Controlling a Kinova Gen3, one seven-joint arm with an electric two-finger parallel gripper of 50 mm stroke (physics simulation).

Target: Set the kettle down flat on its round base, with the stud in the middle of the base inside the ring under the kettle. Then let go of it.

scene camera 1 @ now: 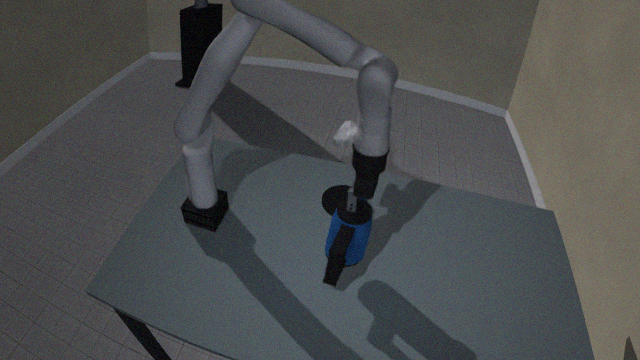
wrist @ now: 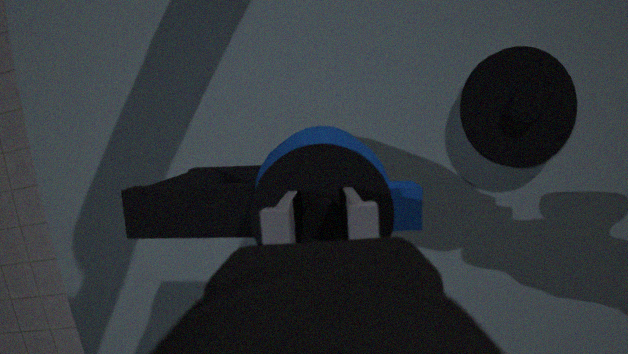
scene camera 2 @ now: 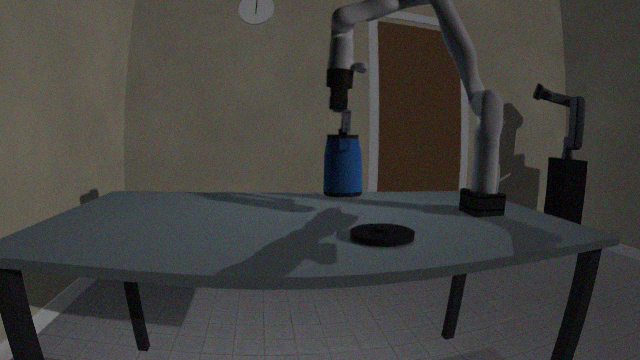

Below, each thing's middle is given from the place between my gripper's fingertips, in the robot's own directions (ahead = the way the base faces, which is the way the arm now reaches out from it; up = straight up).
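Blue kettle (scene camera 1: 348,235): from my hand, 40 mm to the right, 10 mm ahead, 80 mm below. Round black base (scene camera 2: 381,235): from my hand, 250 mm to the left, 80 mm behind, 220 mm below.
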